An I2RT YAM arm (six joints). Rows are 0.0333 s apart.
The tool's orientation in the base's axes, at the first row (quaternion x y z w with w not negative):
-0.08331 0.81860 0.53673 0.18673
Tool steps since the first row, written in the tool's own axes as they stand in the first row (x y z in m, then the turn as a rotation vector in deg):
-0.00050 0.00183 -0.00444 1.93 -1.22 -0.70
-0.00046 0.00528 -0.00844 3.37 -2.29 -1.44
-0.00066 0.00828 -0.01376 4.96 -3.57 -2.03
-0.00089 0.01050 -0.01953 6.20 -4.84 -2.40
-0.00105 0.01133 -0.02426 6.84 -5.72 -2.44
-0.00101 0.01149 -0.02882 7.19 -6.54 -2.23
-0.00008 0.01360 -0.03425 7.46 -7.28 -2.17
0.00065 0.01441 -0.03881 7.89 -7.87 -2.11
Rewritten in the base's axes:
-0.00112 -0.00332 0.00332 -1.51 -1.01 -1.55
-0.00318 -0.00554 0.00765 -2.63 -2.03 -2.76
-0.00516 -0.00917 0.01215 -3.78 -2.99 -4.27
-0.00695 -0.01352 0.01617 -4.57 -3.77 -5.70
-0.00810 -0.01750 0.01861 -4.87 -4.13 -6.69
-0.00918 -0.02158 0.02034 -4.87 -4.25 -7.59
-0.01192 -0.02559 0.02369 -4.85 -4.48 -8.35
-0.01384 -0.02936 0.02570 -5.04 -4.64 -9.04

